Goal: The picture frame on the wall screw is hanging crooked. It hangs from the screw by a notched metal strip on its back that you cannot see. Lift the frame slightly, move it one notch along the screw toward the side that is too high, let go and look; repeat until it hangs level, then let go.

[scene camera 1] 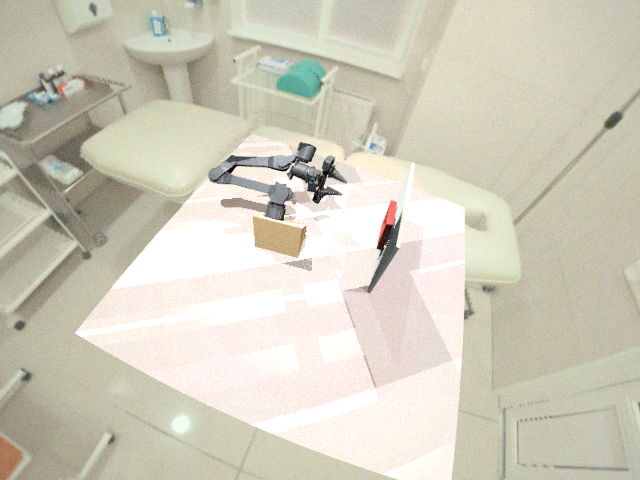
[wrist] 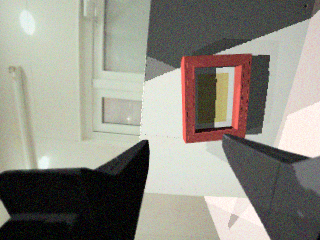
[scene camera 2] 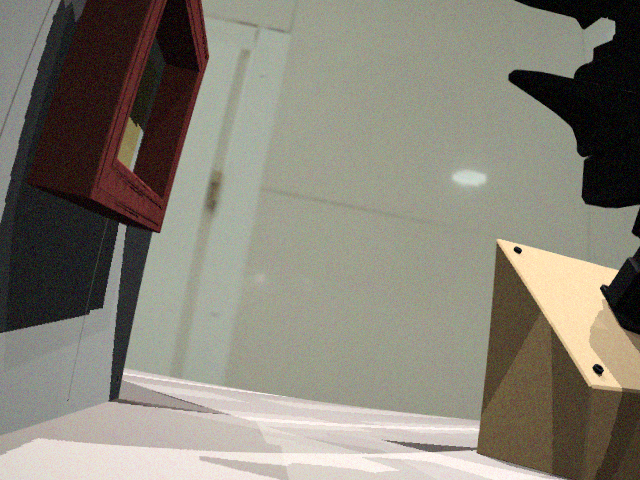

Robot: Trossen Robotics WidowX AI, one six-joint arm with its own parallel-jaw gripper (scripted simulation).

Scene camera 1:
my gripper: 344, 188
white wall panel: 392, 245
